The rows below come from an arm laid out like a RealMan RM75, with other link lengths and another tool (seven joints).
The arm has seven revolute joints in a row. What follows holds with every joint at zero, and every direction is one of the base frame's.
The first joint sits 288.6 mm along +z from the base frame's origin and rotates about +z.
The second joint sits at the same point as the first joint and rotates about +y.
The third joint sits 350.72 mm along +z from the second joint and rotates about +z.
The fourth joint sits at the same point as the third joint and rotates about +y.
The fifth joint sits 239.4 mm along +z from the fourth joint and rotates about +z.
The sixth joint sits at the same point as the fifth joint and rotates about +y.
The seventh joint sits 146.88 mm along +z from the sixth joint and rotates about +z.
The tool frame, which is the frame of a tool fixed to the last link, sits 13 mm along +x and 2 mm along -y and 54 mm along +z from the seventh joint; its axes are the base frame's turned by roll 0.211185, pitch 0 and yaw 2.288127 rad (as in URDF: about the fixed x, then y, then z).
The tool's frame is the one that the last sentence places.
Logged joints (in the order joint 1, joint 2, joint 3, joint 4, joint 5, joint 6, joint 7), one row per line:
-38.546 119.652 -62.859 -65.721 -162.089 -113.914 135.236
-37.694 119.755 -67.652 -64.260 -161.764 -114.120 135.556
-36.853 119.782 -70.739 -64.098 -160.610 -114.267 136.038
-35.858 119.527 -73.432 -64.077 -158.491 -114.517 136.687
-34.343 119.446 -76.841 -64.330 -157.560 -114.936 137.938
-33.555 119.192 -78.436 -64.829 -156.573 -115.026 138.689
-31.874 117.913 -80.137 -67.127 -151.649 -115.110 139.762
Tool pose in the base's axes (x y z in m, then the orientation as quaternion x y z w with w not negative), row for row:
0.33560 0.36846 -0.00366 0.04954 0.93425 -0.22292 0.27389
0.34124 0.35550 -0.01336 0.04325 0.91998 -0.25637 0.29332
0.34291 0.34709 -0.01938 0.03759 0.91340 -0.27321 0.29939
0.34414 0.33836 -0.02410 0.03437 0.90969 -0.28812 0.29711
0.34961 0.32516 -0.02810 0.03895 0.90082 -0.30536 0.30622
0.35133 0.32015 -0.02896 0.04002 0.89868 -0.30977 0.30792
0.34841 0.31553 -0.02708 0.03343 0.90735 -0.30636 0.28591
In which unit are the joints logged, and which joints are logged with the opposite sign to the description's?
The joints are logged in degrees. Opposite sign: joint 1.
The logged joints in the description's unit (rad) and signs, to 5 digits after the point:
0.67275 2.08832 -1.09710 -1.14705 -2.82899 -1.98817 2.36031
0.65788 2.09012 -1.18075 -1.12155 -2.82331 -1.99177 2.36590
0.64321 2.09059 -1.23463 -1.11872 -2.80317 -1.99434 2.37431
0.62584 2.08614 -1.28163 -1.11835 -2.76619 -1.99870 2.38564
0.59940 2.08473 -1.34113 -1.12277 -2.74994 -2.00601 2.40747
0.58565 2.08029 -1.36897 -1.13148 -2.73271 -2.00758 2.42058
0.55631 2.05797 -1.39865 -1.17159 -2.64677 -2.00905 2.43931

